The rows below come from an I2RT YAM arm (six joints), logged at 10 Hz.
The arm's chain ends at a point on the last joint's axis. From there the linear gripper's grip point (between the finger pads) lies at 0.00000 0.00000 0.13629 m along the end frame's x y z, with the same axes.
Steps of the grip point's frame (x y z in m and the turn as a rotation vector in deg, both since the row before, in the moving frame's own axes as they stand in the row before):
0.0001, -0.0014, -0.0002, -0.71, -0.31, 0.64
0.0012, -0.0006, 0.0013, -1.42, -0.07, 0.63
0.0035, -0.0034, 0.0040, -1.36, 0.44, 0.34
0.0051, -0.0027, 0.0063, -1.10, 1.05, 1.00
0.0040, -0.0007, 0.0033, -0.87, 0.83, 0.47
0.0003, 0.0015, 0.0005, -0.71, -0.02, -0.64
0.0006, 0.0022, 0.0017, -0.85, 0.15, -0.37
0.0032, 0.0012, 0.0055, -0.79, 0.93, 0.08
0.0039, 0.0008, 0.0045, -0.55, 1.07, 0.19
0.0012, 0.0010, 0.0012, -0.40, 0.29, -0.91
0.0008, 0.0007, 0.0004, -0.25, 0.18, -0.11
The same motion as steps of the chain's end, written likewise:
0.0008, -0.0031, -0.0002, -0.71, -0.31, 0.64
0.0014, -0.0040, 0.0013, -1.42, -0.07, 0.63
0.0025, -0.0066, 0.0040, -1.36, 0.44, 0.34
0.0026, -0.0053, 0.0063, -1.10, 1.05, 1.00
0.0020, -0.0028, 0.0033, -0.87, 0.83, 0.47
0.0003, -0.0002, 0.0005, -0.71, -0.02, -0.64
0.0002, 0.0002, 0.0017, -0.85, 0.15, -0.37
0.0010, -0.0007, 0.0055, -0.79, 0.93, 0.08
0.0014, -0.0005, 0.0045, -0.55, 1.07, 0.19
0.0005, 0.0001, 0.0012, -0.40, 0.29, -0.91
0.0004, 0.0001, 0.0004, -0.25, 0.18, -0.11

